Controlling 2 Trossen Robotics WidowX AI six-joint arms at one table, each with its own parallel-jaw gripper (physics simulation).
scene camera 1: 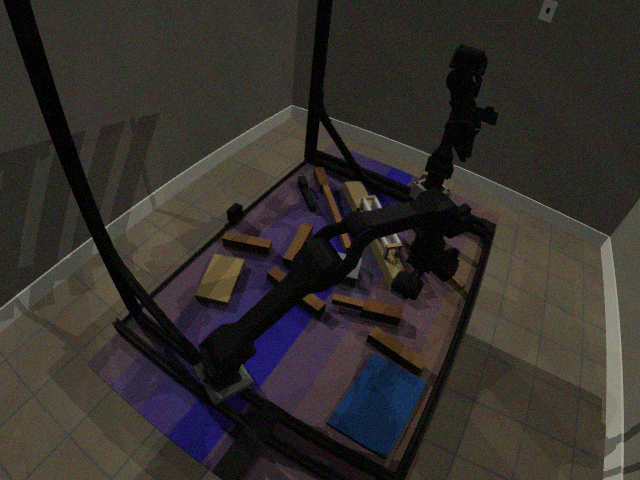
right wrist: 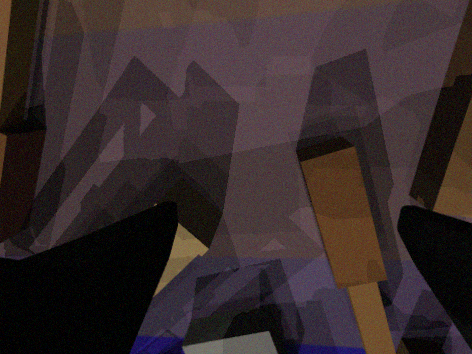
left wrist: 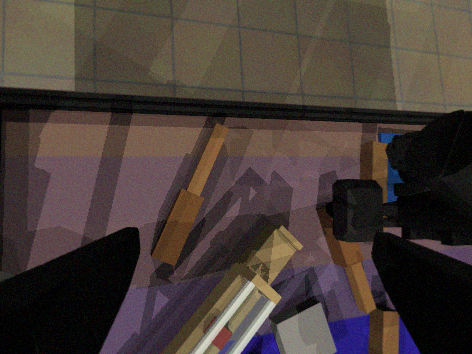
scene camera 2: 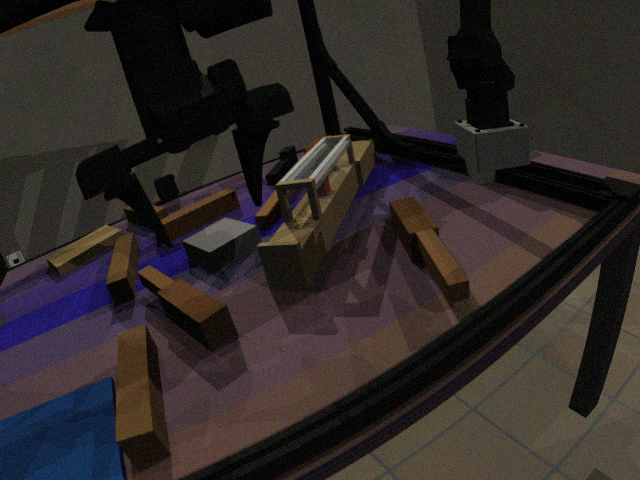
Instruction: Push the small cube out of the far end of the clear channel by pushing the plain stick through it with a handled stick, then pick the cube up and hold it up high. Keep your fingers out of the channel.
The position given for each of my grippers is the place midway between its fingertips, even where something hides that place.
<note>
My left gripper [scene camera 1: 466,159] is open, holding nothing. My right gripper [scene camera 2: 214,225] is open and holds nothing. Also in view: a grey block [scene camera 2: 219,245]. A tan plate [scene camera 1: 219,282] and a blue pad [scene camera 2: 79,428] rest on the table. I also see a tan base block [scene camera 2: 291,259].
The grey block is seen too in the right wrist view [right wrist: 258,322] and in the left wrist view [left wrist: 306,320]. The blue pad also shows in scene camera 1 [scene camera 1: 374,411]. The tan plate is seen too in scene camera 2 [scene camera 2: 63,261]. The right wrist view does not show the blue pad: it is out of frame. The right wrist view misses the tan plate: it is out of frame.
</note>
